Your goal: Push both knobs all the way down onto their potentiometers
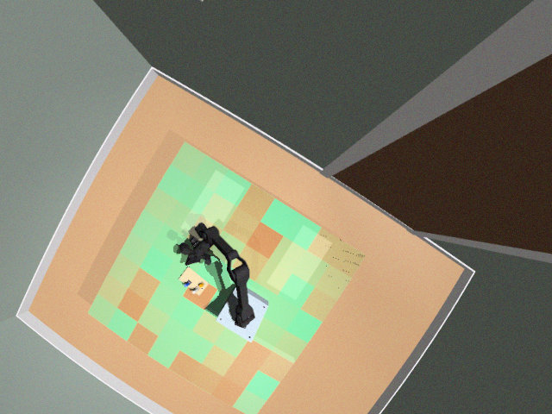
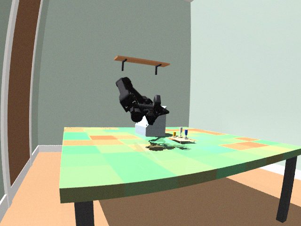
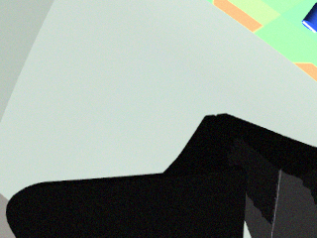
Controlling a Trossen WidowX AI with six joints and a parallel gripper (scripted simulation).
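My gripper tip is now 17 cm to the right of the white knob, 11 cm above it and 8 cm past it. Also, from my gripper tip: blue knob (16 cm to the left, 12 cm below, 2 cm behind).
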